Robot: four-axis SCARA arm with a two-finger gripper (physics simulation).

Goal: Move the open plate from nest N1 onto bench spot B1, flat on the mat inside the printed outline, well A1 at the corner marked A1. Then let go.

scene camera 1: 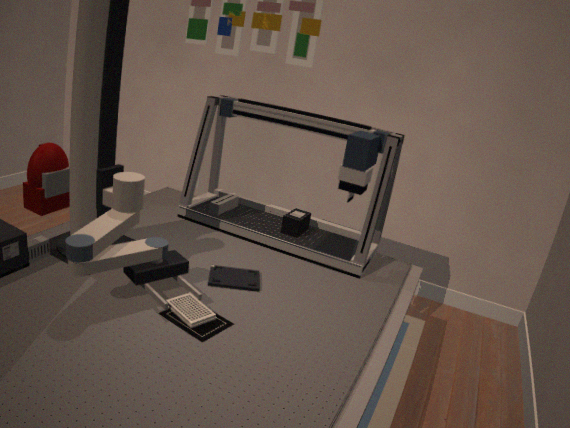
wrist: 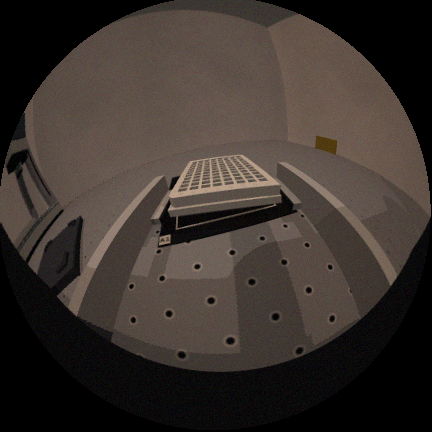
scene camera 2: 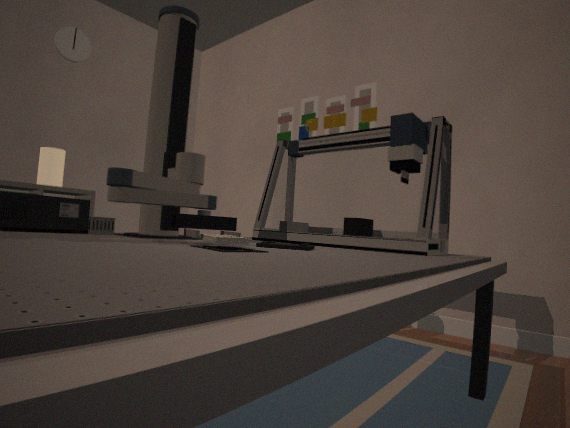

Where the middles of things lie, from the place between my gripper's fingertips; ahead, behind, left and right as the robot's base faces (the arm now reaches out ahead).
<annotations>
I see the white well plate (scene camera 1: 190, 310) 3 cm ahead of my hand, 1 cm to the right of it and 1 cm below it. From my hand the other things lie so: black mat with printed outline (scene camera 1: 203, 332) (5 cm ahead, 1 cm to the right, 3 cm below).
</annotations>
